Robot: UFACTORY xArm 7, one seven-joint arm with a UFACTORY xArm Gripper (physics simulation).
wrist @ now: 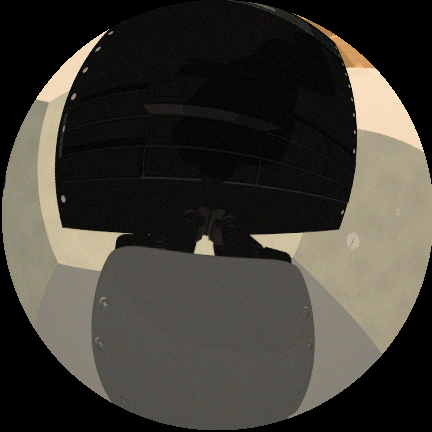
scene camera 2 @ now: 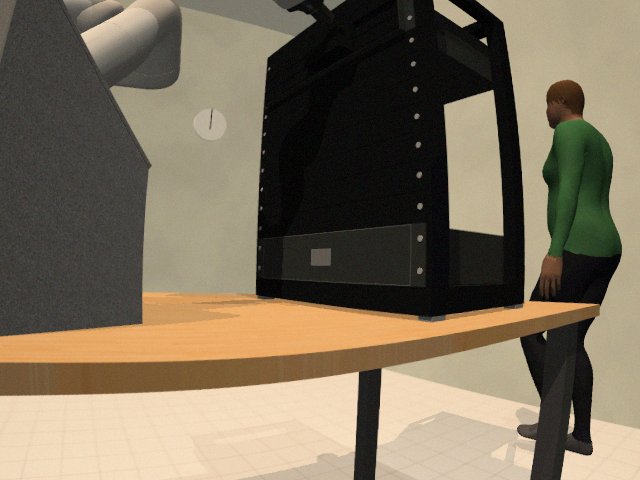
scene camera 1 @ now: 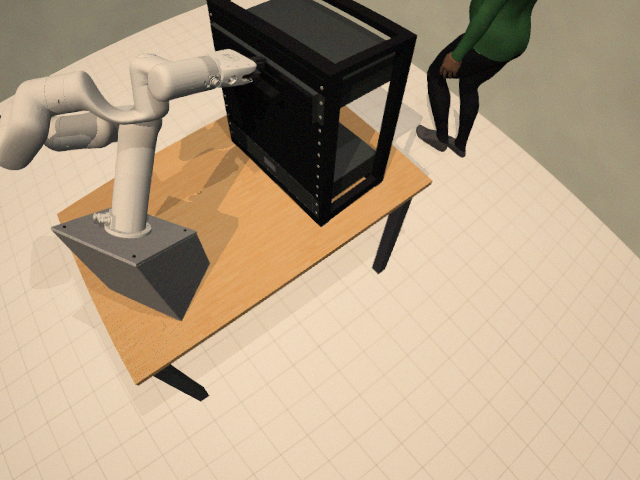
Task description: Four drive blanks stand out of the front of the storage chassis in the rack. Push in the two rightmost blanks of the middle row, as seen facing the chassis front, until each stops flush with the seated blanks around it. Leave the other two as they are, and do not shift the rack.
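Frame: origin at the arm's base, x ahead, y up, z right, level; millimetres.
Where they show: gripper, fingertip midpoint: [wrist: 208,189] [scene camera 2: 329,22] [scene camera 1: 262,62]; arm's base at its link origin: [scene camera 2: 40,97] [scene camera 1: 127,228].
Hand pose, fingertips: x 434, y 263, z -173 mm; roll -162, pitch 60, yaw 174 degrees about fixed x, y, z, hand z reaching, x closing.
Each offset is from my fingertips to the top centre of the thing. "spot": to the spot under its first point. Level surfaces: height alone.
The black rack [scene camera 1: 328,170] [scene camera 2: 438,206] [wrist: 100,206] stands upright on the table. The dark storage chassis @[spot: dy -19, dx +40, dz +90 mm] [wrist: 102,165] is in its upper part, upside down in the wrist view. A pale edge strip @[spot: dy -64, dx +2, dz +2 mm] [wrist: 215,116] on the chassis front looks like the face edge of blanks that stand out. A dark block @[spot: dy -64, dx +5, dz +33 mm] [scene camera 1: 269,90] also juts from the front in scene camera 1. Deep shadow hides the rows and how far each blank stands out. My gripper [scene camera 1: 260,64] [scene camera 2: 329,19] [wrist: 208,189] is shut and empty, with its fingertips close to the upper chassis front. Contact cannot be told.
The wooden table @[dy -541 mm] [scene camera 1: 258,258] [scene camera 2: 258,343] carries the rack and my arm's grey base [scene camera 1: 173,279] [scene camera 2: 72,206]. A lower grey-fronted unit [scene camera 2: 361,258] sits at the rack's bottom. A person in a green top [scene camera 1: 504,28] [scene camera 2: 584,180] stands beyond the table, behind the rack.
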